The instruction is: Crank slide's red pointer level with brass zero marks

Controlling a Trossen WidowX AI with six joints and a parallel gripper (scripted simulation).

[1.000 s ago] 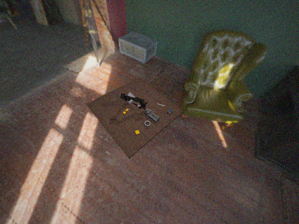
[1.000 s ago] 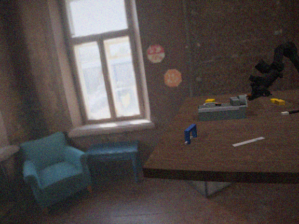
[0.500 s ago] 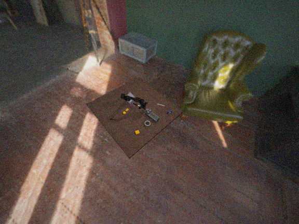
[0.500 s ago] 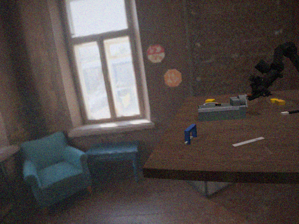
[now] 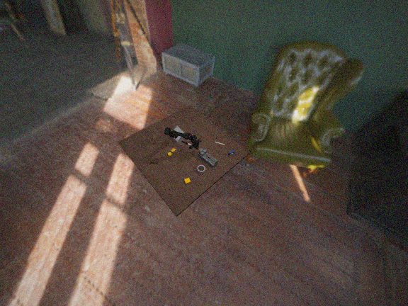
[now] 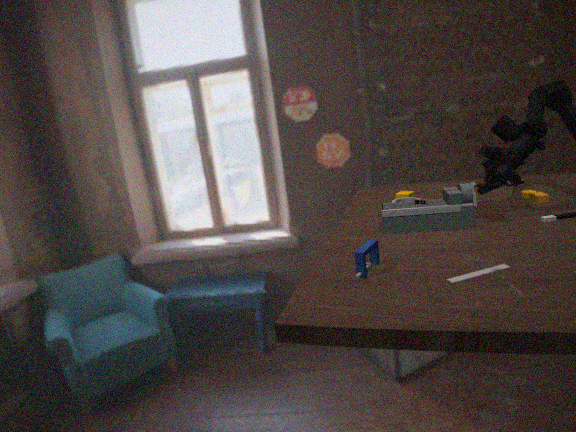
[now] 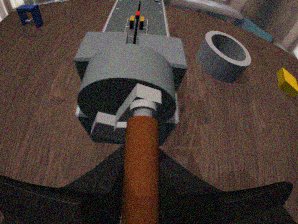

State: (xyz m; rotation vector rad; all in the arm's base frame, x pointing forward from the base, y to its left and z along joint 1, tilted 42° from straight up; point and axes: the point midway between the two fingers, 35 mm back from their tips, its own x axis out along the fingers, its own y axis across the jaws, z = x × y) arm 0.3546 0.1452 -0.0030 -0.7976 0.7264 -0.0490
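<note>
The crank handle lies 20 mm behind my gripper tip and 30 mm above it. Also, from my gripper tip: yellow block: 270 mm ahead, 340 mm to the right, 80 mm below; white strip: 10 mm ahead, 370 mm to the left, 90 mm below; red pointer: 180 mm ahead, 50 mm to the left, 10 mm below.
</note>
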